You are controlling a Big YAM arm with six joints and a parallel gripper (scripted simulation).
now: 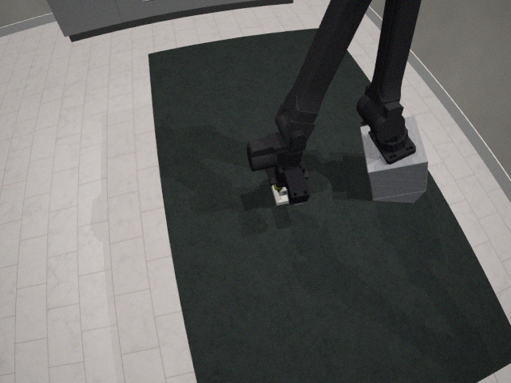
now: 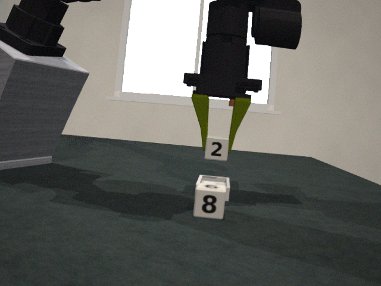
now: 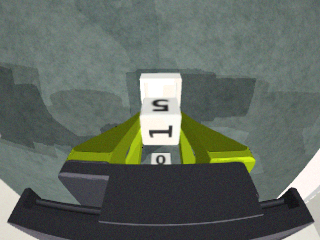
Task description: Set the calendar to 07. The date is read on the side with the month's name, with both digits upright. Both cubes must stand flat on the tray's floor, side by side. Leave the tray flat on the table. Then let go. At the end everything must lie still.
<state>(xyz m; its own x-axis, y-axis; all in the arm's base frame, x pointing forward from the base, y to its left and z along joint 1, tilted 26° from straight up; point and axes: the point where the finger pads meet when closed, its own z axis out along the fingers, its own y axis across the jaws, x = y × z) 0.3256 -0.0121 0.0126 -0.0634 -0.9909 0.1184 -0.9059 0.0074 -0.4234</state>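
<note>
Now: hand 20 mm to the left of the small white tray and 50 mm above it.
</note>
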